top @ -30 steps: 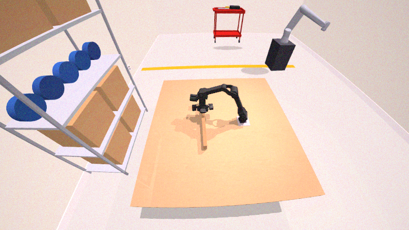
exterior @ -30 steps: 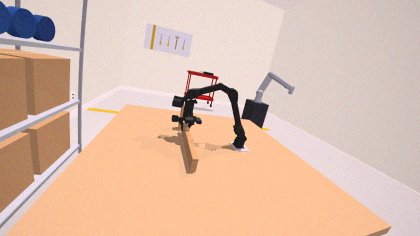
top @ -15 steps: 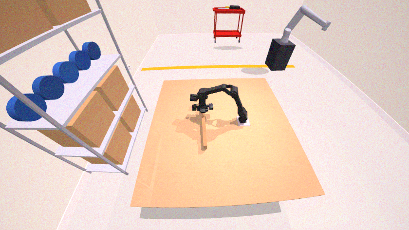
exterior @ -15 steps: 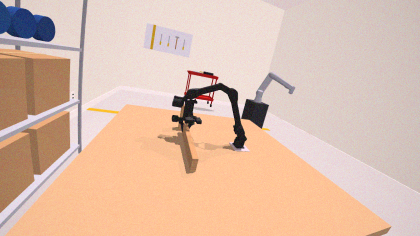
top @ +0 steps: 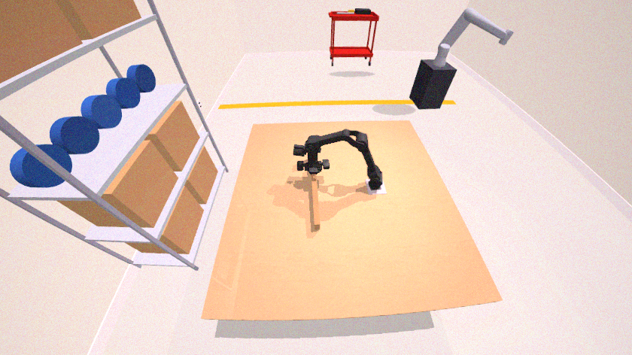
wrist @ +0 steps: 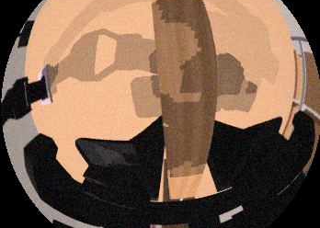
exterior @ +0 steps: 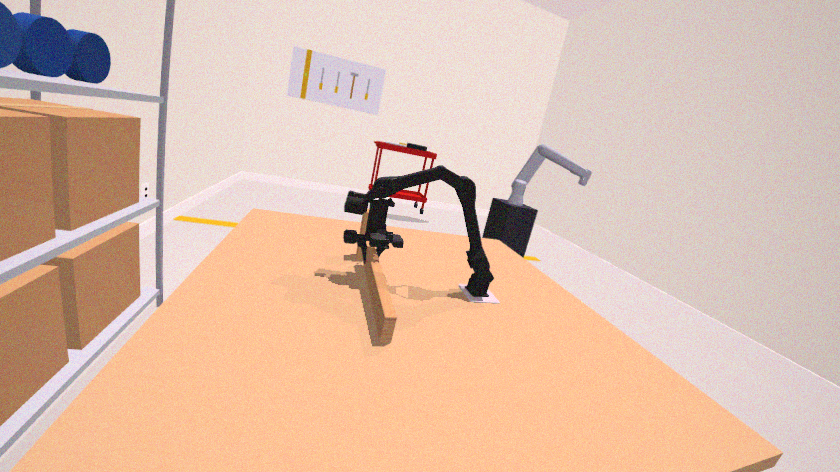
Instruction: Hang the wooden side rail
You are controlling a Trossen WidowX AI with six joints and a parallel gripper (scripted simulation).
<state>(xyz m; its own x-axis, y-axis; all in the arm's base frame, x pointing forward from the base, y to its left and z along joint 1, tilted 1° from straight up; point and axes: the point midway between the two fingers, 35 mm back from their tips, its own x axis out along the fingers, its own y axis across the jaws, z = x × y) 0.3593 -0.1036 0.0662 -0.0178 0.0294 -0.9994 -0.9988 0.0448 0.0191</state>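
The wooden headboard post is 140 mm to the right of my gripper tip, 40 mm above it and 10 mm behind it.
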